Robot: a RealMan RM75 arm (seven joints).
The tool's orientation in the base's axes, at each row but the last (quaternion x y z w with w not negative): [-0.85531 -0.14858 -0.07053 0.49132]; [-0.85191 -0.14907 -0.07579 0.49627]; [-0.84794 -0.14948 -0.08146 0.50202]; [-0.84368 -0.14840 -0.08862 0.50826]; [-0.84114 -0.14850 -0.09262 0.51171]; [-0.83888 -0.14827 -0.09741 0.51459]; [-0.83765 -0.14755 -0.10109 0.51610]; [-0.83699 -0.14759 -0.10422 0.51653]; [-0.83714 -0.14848 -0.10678 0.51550]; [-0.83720 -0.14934 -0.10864 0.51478]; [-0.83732 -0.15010 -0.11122 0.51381]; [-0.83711 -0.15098 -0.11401 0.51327]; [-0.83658 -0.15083 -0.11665 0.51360]
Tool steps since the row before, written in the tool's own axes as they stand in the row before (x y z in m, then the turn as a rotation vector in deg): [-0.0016 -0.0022 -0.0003 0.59 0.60 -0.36]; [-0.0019 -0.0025 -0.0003 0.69 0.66 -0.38]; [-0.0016 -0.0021 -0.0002 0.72 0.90 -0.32]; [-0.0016 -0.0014 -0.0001 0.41 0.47 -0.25]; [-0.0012 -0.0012 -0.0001 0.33 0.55 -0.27]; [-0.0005 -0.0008 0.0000 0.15 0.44 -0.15]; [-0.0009 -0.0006 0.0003 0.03 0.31 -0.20]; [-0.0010 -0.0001 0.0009 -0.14 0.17 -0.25]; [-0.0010 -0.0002 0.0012 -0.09 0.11 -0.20]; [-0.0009 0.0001 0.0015 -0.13 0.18 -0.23]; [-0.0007 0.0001 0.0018 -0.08 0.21 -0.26]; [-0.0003 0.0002 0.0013 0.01 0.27 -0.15]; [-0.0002 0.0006 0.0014 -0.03 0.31 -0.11]
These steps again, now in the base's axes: [-0.0022 0.0005 0.0015 0.76 -0.48 -0.15]; [-0.0026 0.0006 0.0017 0.88 -0.51 -0.16]; [-0.0022 0.0005 0.0014 0.98 -0.56 -0.38]; [-0.0020 0.0003 0.0007 0.55 -0.36 -0.15]; [-0.0015 0.0002 0.0007 0.50 -0.43 -0.23]; [-0.0007 0.0003 0.0005 0.29 -0.30 -0.25]; [-0.0010 0.0004 0.0001 0.13 -0.31 -0.16]; [-0.0010 0.0007 -0.0006 -0.08 -0.32 -0.08]; [-0.0010 0.0010 -0.0007 -0.05 -0.24 -0.03]; [-0.0008 0.0012 -0.0011 -0.06 -0.30 -0.09]; [-0.0006 0.0015 -0.0011 -0.01 -0.33 -0.08]; [-0.0002 0.0010 -0.0008 0.10 -0.25 -0.15]; [0.0001 0.0010 -0.0012 0.08 -0.23 -0.22]
